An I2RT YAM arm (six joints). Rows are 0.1 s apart.
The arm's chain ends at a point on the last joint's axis. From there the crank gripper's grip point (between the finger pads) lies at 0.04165 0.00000 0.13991 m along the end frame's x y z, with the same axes.
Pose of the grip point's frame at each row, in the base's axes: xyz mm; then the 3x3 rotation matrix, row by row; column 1 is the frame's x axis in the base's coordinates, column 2 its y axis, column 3 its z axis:
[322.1, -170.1, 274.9], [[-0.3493, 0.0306, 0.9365], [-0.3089, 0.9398, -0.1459], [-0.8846, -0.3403, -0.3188]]
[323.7, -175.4, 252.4], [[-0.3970, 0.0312, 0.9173], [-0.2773, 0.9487, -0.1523], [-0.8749, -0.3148, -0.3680]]
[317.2, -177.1, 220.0], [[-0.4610, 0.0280, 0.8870], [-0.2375, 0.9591, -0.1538], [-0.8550, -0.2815, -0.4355]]
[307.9, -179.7, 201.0], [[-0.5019, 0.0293, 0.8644], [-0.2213, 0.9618, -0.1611], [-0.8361, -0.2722, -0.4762]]
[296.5, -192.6, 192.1], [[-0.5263, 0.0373, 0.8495], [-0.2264, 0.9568, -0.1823], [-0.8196, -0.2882, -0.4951]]
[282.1, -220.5, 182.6], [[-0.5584, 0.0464, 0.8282], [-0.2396, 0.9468, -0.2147], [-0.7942, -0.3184, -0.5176]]
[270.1, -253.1, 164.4], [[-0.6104, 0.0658, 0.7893], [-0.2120, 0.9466, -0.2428], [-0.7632, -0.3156, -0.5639]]
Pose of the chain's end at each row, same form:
[205.6, -136.8, 356.3], [[-0.3493, 0.0306, 0.9365], [-0.3089, 0.9398, -0.1459], [-0.8846, -0.3403, -0.3188]]
[211.9, -142.5, 340.3], [[-0.3970, 0.0312, 0.9173], [-0.2773, 0.9487, -0.1523], [-0.8749, -0.3148, -0.3680]]
[212.3, -145.7, 316.5], [[-0.4610, 0.0280, 0.8870], [-0.2375, 0.9591, -0.1538], [-0.8550, -0.2815, -0.4355]]
[207.9, -147.9, 302.4], [[-0.5019, 0.0293, 0.8644], [-0.2213, 0.9618, -0.1611], [-0.8361, -0.2722, -0.4762]]
[199.6, -157.7, 295.5], [[-0.5263, 0.0373, 0.8495], [-0.2264, 0.9568, -0.1823], [-0.8196, -0.2882, -0.4951]]
[189.5, -180.5, 288.1], [[-0.5584, 0.0464, 0.8282], [-0.2396, 0.9468, -0.2147], [-0.7942, -0.3184, -0.5176]]
[185.1, -210.3, 275.1], [[-0.6104, 0.0658, 0.7893], [-0.2120, 0.9466, -0.2428], [-0.7632, -0.3156, -0.5639]]

